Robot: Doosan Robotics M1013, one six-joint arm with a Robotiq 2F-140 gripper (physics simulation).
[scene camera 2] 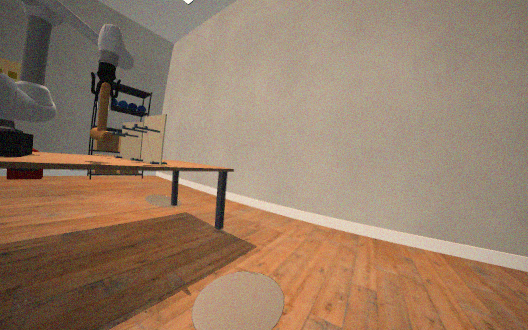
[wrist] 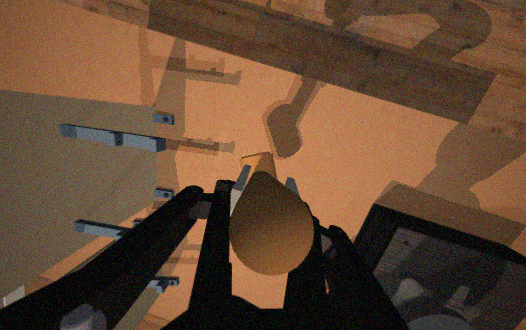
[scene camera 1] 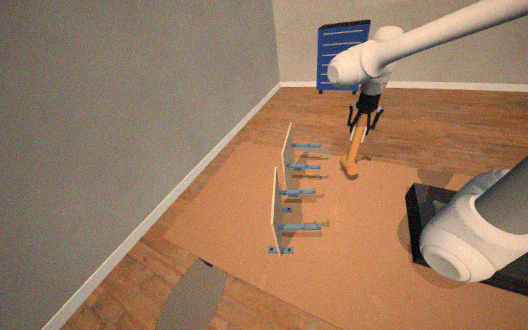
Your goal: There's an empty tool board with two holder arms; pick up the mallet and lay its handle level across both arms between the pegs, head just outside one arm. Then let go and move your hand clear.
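My gripper (scene camera 1: 359, 131) (scene camera 2: 105, 89) (wrist: 265, 183) is shut on the handle of the orange-brown mallet (scene camera 1: 354, 146) (scene camera 2: 102, 117) (wrist: 272, 235). The mallet hangs steeply, head down, above the table and apart from the holder arms. Its rounded handle end faces the wrist camera and hides much of the head. Two pale upright boards (scene camera 1: 287, 152) (scene camera 1: 275, 215) (scene camera 2: 157, 135) stand left of it in scene camera 1. Blue holder arms (scene camera 1: 306, 145) (scene camera 1: 303, 167) (scene camera 1: 298, 192) (scene camera 1: 300, 227) (wrist: 117, 138) stick out from them, two per board, and bear nothing. The pegs are small.
The boards stand on an orange-brown table top (scene camera 1: 360, 260) (scene camera 2: 200, 167). A black tray-like base (scene camera 1: 413, 225) (wrist: 367, 225) lies at the right, near the white arm's lower joint. A blue cabinet (scene camera 1: 340, 50) stands at the back. A wall (scene camera 1: 150, 100) is left of the boards.
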